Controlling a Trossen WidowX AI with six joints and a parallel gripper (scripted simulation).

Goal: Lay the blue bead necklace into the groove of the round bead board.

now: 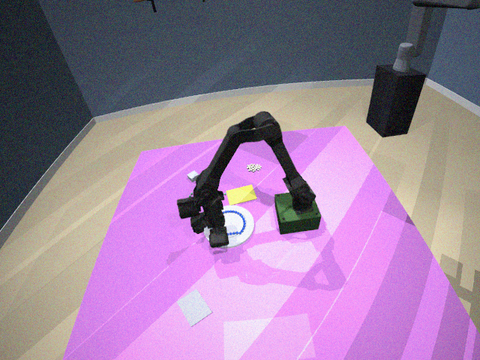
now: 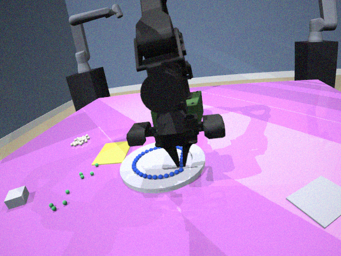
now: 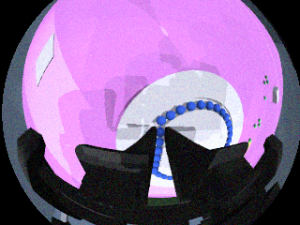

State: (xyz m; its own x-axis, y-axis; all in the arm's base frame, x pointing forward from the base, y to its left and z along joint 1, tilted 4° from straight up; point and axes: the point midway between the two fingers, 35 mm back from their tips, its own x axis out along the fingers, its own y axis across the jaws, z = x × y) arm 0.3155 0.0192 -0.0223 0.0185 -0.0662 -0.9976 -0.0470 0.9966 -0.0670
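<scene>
My gripper tip is 5 cm to the left of the round white bead board, 3 cm past it and 1 cm above it. From my gripper tip the other things lie so: yellow sheet 21 cm to the right, 10 cm behind, 1 cm below; grey tile 25 cm to the left, 11 cm ahead, 1 cm below; cube 38 cm to the right, 12 cm ahead.
</scene>
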